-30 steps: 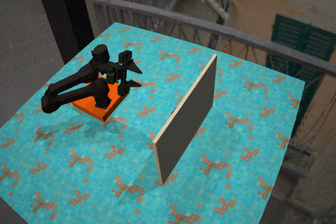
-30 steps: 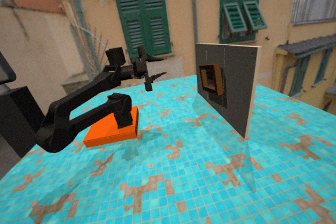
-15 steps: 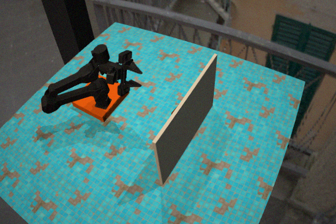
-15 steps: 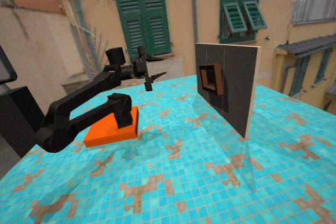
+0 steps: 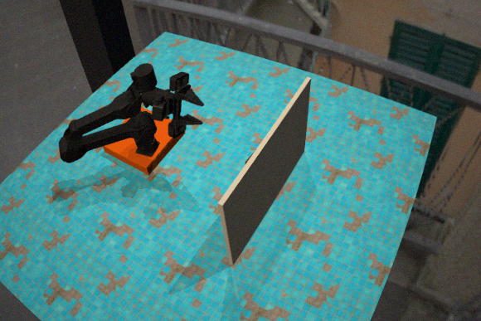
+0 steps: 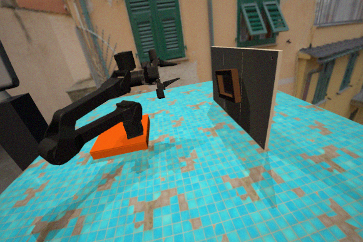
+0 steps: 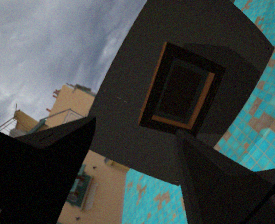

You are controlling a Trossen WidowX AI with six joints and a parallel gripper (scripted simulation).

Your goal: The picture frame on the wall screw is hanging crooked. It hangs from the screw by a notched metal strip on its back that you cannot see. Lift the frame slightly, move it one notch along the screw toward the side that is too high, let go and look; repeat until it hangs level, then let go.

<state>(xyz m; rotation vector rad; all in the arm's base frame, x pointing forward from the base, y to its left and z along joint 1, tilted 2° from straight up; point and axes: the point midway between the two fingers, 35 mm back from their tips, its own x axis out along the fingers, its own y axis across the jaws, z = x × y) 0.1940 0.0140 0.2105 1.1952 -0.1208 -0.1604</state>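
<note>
My gripper tip is 200 mm short of the brown picture frame, 50 mm to the left of it and 90 mm above it. From my gripper tip the other things lie so: wall panel: 210 mm ahead, 60 mm to the right, 100 mm below.
</note>
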